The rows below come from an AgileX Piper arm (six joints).
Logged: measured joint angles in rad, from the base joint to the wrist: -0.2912 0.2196 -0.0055 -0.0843 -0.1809 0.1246; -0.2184 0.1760 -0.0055 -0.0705 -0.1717 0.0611; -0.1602 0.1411 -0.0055 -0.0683 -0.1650 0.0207; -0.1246 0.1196 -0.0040 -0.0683 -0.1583 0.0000; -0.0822 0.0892 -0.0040 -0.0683 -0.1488 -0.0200; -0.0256 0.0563 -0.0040 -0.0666 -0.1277 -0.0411; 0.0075 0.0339 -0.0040 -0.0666 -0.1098 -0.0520; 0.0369 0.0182 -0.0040 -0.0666 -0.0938 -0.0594; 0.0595 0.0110 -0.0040 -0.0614 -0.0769 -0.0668; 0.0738 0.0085 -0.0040 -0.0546 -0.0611 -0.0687; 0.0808 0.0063 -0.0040 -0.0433 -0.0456 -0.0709; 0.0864 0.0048 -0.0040 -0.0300 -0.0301 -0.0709
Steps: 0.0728 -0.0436 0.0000 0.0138 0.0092 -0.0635; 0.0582 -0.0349 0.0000 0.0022 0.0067 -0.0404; 0.0356 -0.0215 0.0015 0.0000 0.0067 -0.0207; 0.0424 -0.0304 0.0000 0.0000 0.0095 -0.0200; 0.0566 -0.0329 0.0000 0.0017 0.0211 -0.0211; 0.0331 -0.0224 0.0000 0.0000 0.0179 -0.0109; 0.0294 -0.0157 0.0000 0.0000 0.0160 -0.0074; 0.0226 -0.0072 0.0000 0.0052 0.0169 -0.0074; 0.0143 -0.0025 0.0000 0.0068 0.0158 -0.0019; 0.0070 -0.0022 0.0000 0.0113 0.0155 -0.0022; 0.0056 -0.0015 0.0000 0.0133 0.0155 0.0000
